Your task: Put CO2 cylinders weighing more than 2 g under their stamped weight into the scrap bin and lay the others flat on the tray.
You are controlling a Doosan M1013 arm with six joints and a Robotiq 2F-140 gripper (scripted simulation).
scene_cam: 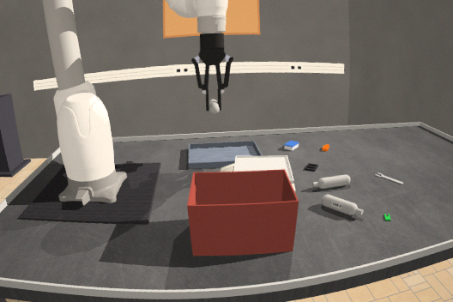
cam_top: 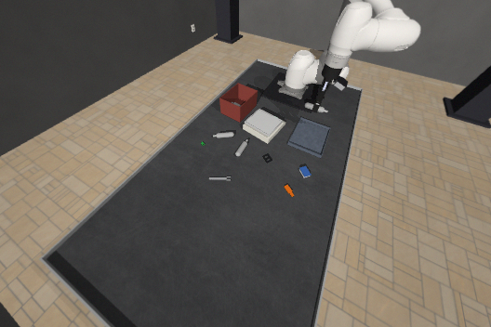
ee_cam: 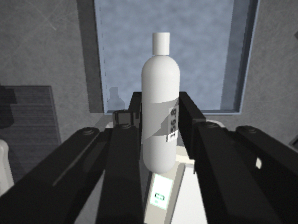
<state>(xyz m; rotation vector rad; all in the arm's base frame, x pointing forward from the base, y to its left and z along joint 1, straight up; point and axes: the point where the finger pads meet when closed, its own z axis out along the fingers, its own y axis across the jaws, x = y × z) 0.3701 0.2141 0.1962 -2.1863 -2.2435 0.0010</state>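
My hand is 200 mm above the blue-grey tray, 30 mm to the right of it and 30 mm short of it. Round my hand: scale (230 mm to the right, 170 mm below, 110 mm ahead); then blue block (280 mm ahead, 190 mm below, 80 mm to the left); then black part (300 mm ahead, 200 mm below, 120 mm to the right).
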